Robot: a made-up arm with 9 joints. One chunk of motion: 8 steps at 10 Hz.
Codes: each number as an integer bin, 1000 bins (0 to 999) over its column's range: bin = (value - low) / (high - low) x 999, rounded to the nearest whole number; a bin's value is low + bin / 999 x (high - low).
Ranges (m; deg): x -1.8..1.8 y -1.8..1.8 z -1.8..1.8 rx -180..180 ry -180..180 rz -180..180
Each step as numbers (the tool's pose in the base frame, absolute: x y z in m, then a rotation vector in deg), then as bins.
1 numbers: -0.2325 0.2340 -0.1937 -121.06 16.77 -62.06
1 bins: 435 564 446 164 546 327
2 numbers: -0.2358 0.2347 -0.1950 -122.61 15.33 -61.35
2 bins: 434 565 445 159 542 329
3 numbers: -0.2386 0.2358 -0.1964 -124.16 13.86 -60.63
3 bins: 433 565 445 155 538 331
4 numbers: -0.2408 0.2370 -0.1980 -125.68 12.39 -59.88
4 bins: 433 565 445 151 534 333
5 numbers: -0.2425 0.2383 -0.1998 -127.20 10.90 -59.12
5 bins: 432 566 444 147 530 335
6 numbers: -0.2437 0.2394 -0.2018 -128.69 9.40 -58.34
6 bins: 432 566 444 142 526 338
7 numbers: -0.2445 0.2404 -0.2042 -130.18 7.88 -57.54
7 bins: 432 566 443 138 521 340
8 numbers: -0.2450 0.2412 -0.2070 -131.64 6.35 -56.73
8 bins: 432 566 442 134 517 342
